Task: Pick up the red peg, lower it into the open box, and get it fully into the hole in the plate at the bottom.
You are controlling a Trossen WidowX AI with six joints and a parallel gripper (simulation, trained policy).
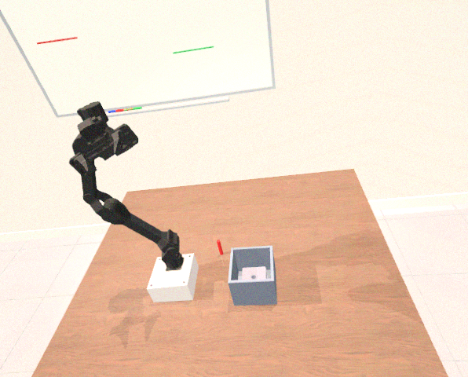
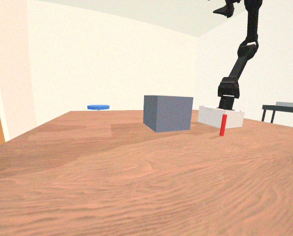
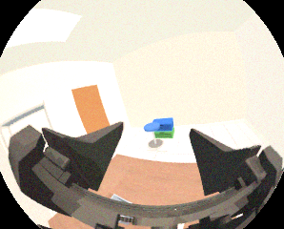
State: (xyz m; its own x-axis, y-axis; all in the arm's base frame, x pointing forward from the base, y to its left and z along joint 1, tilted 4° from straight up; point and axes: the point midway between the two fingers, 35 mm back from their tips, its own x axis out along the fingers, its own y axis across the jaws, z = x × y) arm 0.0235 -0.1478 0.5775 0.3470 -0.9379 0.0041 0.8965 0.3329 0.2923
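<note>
Now: the red peg 63 cm below my gripper tip, 27 cm to the left of it and 16 cm ahead of it.
</note>
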